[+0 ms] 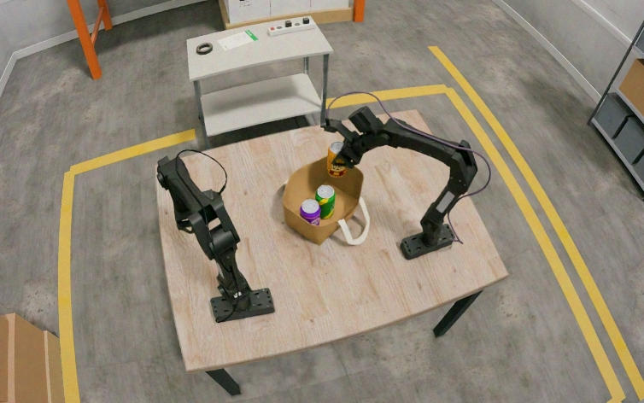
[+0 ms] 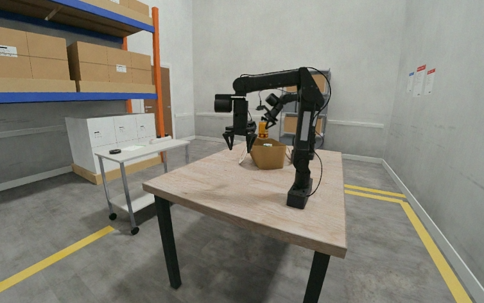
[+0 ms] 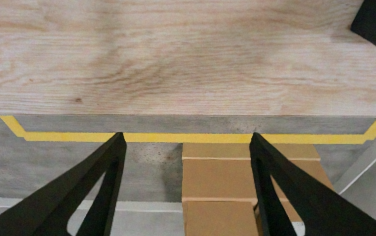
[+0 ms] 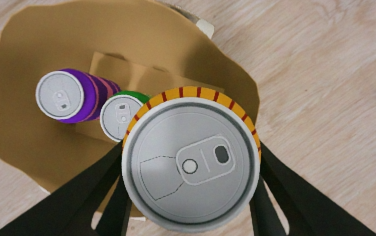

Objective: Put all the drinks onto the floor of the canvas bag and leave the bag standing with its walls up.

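Note:
Right now the green can is 16 cm below my right hand, 6 cm to the left of it and 5 cm behind it. Also, from my right hand: orange can (2 cm below); purple can (16 cm below, 13 cm to the left, 9 cm behind).

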